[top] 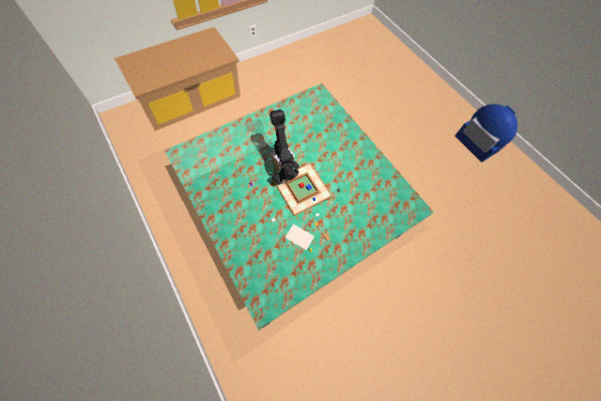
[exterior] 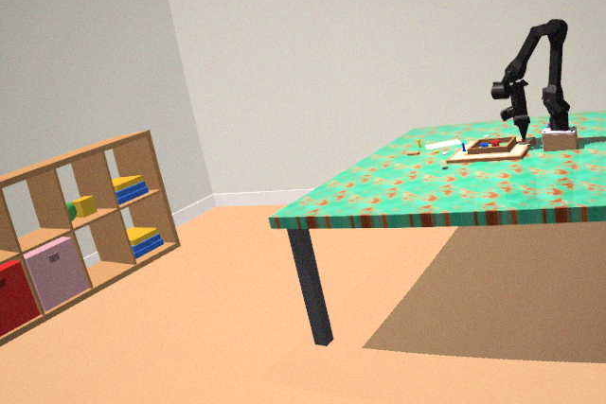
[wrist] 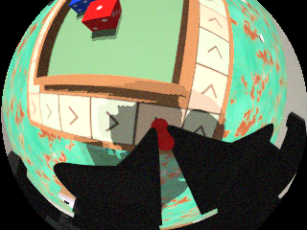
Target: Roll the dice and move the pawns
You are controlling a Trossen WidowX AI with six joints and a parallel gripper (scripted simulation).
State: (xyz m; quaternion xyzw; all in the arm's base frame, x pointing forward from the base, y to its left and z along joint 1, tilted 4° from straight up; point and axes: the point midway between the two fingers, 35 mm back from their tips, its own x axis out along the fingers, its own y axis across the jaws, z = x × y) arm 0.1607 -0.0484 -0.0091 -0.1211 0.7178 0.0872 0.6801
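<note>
Now: gripper tip right at the red pawn. Round my gripper tip: orange disc 36 cm ahead, 4 cm to the left, 2 cm below; tray 11 cm ahead, 7 cm to the left, 2 cm below; blue pawn 22 cm ahead, 10 cm to the left.
</note>
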